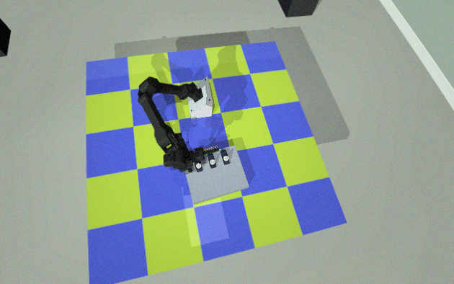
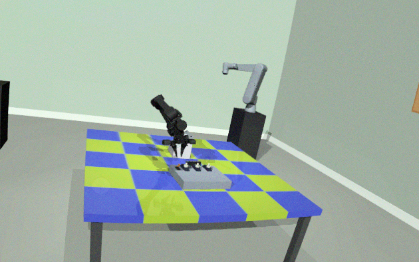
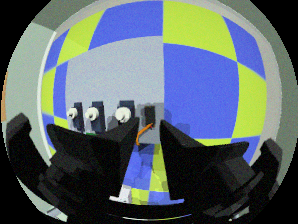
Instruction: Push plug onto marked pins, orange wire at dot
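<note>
Right now the blue band is 80 mm to the left of my gripper tip, 70 mm behind it and 50 mm below it. From my gripper tip the other things lie so: grey printed holder 140 mm to the left, 100 mm below, 90 mm ahead.
</note>
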